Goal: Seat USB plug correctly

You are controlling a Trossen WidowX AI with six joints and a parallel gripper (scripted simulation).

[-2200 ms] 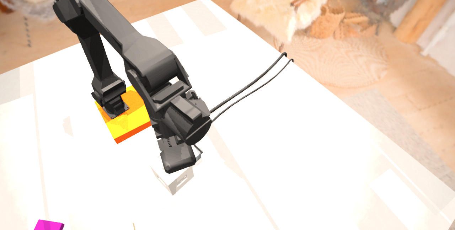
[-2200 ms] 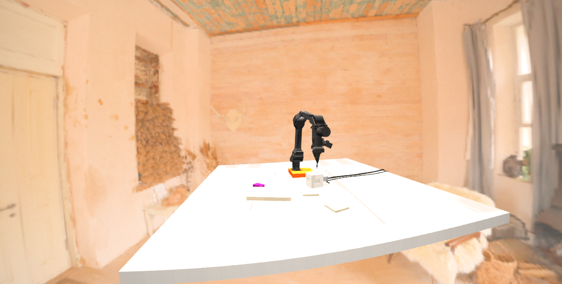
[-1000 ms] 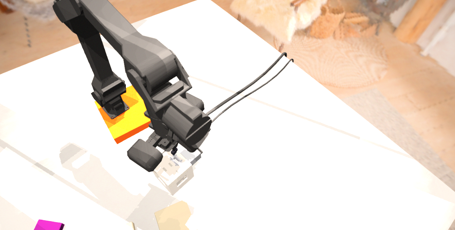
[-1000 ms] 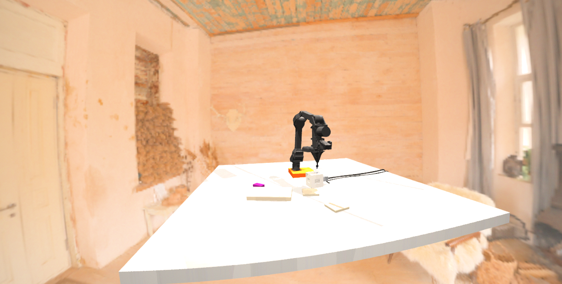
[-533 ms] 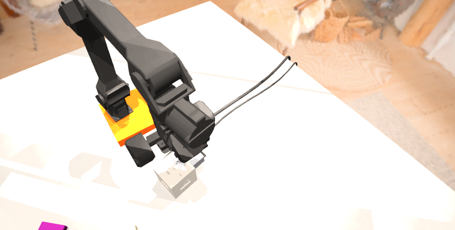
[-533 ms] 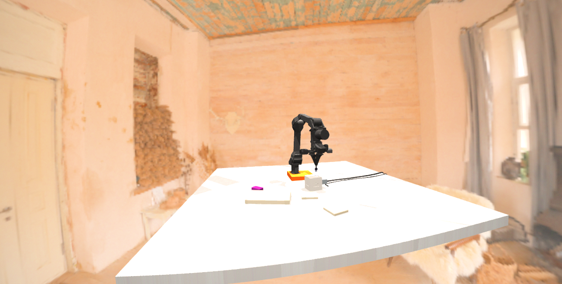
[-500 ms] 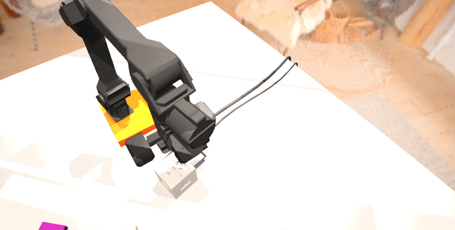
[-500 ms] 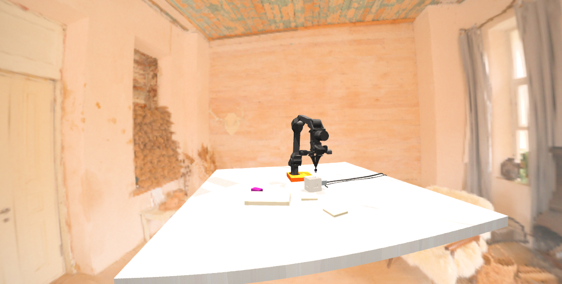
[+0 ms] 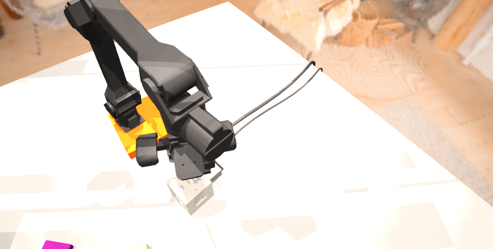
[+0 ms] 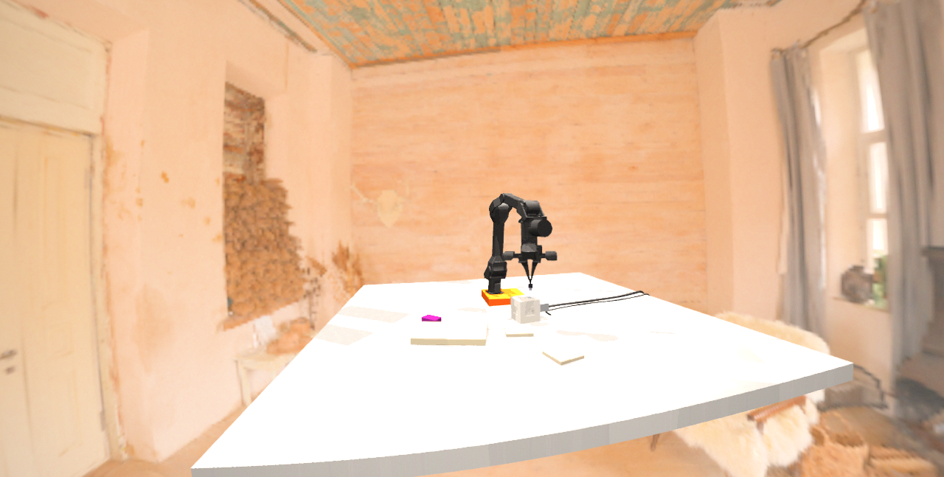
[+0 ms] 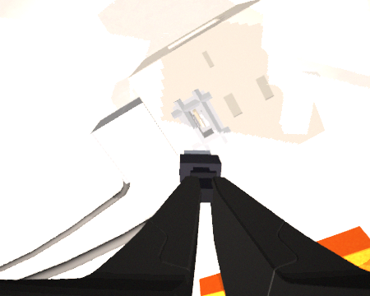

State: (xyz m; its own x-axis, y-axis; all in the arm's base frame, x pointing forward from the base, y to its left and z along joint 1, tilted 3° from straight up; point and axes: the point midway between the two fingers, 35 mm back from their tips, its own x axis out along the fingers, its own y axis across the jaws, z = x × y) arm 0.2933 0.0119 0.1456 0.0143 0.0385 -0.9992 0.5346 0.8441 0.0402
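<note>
Now: the dark USB plug 2 cm below my gripper tip. From my gripper tip the other things lie so: large pale slab (5 cm ahead, 30 cm to the right, 13 cm below); magenta block (11 cm behind, 33 cm to the right, 13 cm below).
</note>
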